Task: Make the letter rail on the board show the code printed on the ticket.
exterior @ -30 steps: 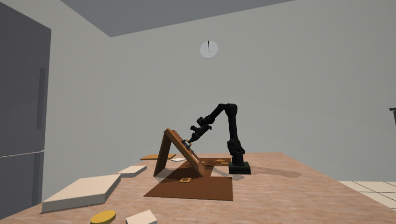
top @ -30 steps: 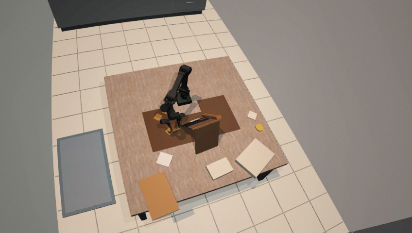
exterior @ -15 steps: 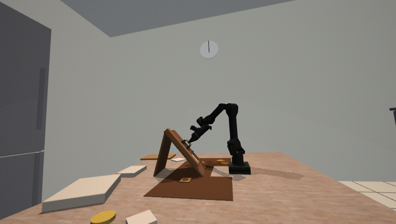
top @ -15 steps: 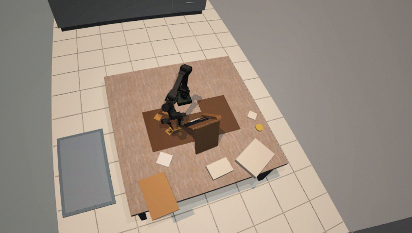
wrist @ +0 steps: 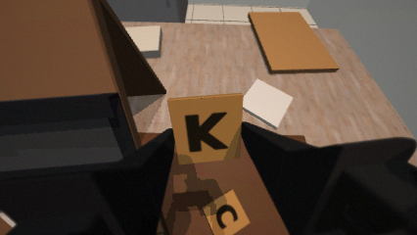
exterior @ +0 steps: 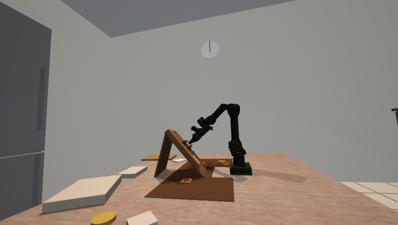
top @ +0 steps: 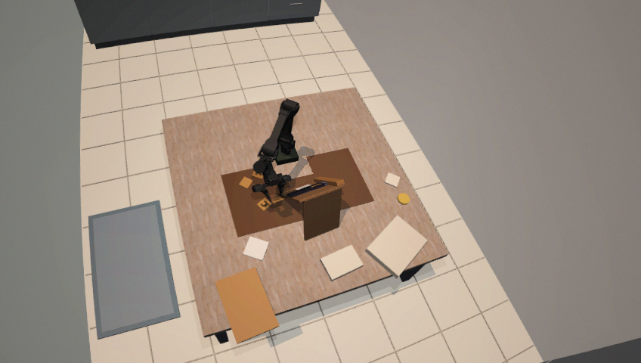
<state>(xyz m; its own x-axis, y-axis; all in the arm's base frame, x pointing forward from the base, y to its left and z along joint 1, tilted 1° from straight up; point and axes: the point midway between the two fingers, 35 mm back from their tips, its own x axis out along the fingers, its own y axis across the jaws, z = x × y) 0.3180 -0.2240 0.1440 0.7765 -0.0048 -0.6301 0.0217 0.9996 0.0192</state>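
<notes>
The white ticket is 60 mm behind my gripper tip, 190 mm to the left of it and 90 mm below it. The rest, counted from my gripper tip: c tile 90 mm behind, 20 mm to the right, 170 mm below; cream slab 370 mm ahead, 190 mm to the left, 160 mm below; orange panel 360 mm ahead, 310 mm to the right, 160 mm below.
</notes>
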